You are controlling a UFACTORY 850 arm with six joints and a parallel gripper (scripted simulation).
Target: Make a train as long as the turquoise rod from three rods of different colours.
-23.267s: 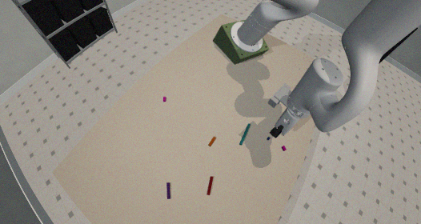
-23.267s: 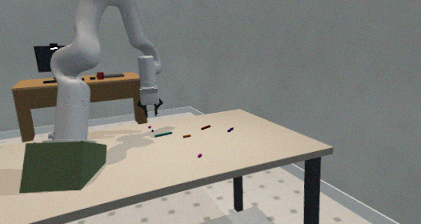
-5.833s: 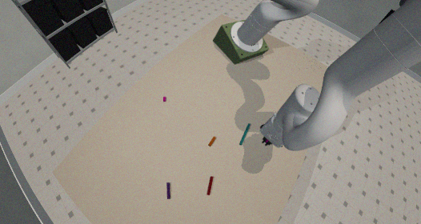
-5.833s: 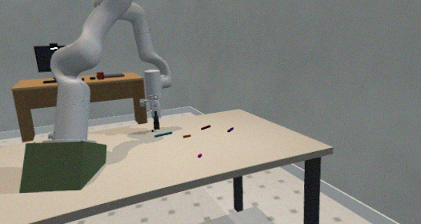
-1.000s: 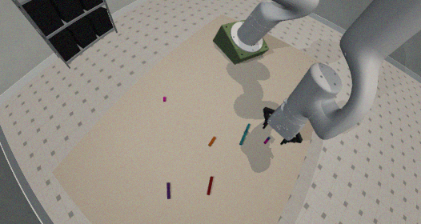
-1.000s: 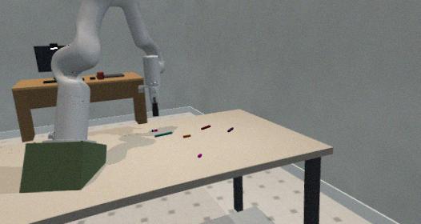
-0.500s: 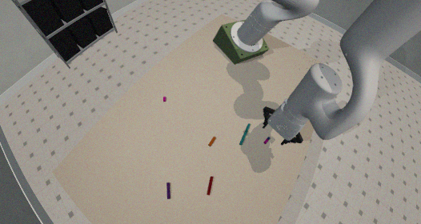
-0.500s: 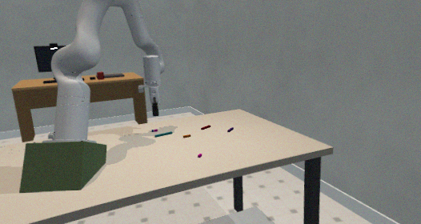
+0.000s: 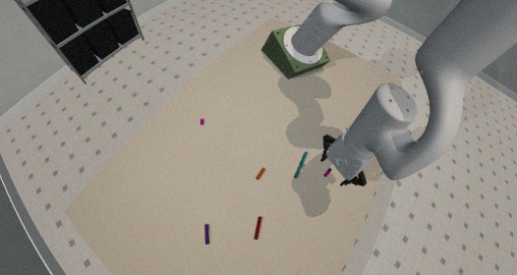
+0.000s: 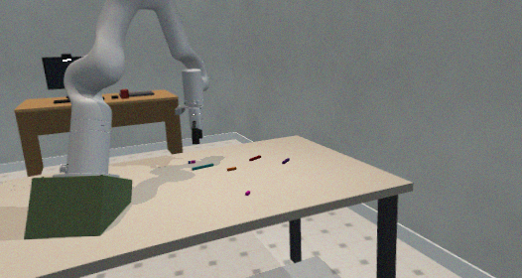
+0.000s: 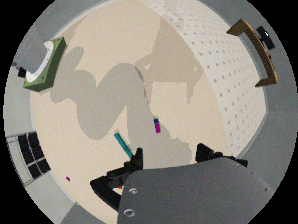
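Right now the red rod is 23 cm ahead of my hand, 12 cm to the right of it and 11 cm below it. Also, from my hand: turquoise rod 11 cm below, 9 cm to the right, 2 cm behind; orange rod 20 cm to the right, 11 cm below, 7 cm ahead; blue rod 11 cm below, 4 cm behind, 1 cm to the left.
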